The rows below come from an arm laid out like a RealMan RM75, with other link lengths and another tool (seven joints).
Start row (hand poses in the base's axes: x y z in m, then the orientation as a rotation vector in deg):
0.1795, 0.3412, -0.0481, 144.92, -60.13, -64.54
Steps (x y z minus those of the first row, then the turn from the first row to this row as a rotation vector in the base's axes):
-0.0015, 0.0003, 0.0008, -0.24, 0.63, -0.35
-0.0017, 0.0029, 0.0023, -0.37, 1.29, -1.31
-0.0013, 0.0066, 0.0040, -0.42, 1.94, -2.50
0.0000, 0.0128, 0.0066, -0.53, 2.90, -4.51
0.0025, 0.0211, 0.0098, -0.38, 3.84, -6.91
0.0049, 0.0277, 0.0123, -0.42, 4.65, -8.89
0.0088, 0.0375, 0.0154, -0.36, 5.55, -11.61
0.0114, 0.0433, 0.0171, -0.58, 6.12, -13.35
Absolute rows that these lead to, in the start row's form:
0.1780, 0.3415, -0.0473, 144.13, -60.53, -65.16
0.1778, 0.3441, -0.0458, 143.24, -61.73, -66.05
0.1782, 0.3478, -0.0441, 142.34, -63.22, -67.05
0.1795, 0.3540, -0.0415, 140.87, -65.76, -68.55
0.1820, 0.3623, -0.0383, 139.43, -68.76, -70.31
0.1844, 0.3689, -0.0358, 138.03, -71.26, -71.65
0.1883, 0.3787, -0.0327, 136.30, -74.71, -73.33
0.1909, 0.3845, -0.0310, 134.95, -76.96, -74.16

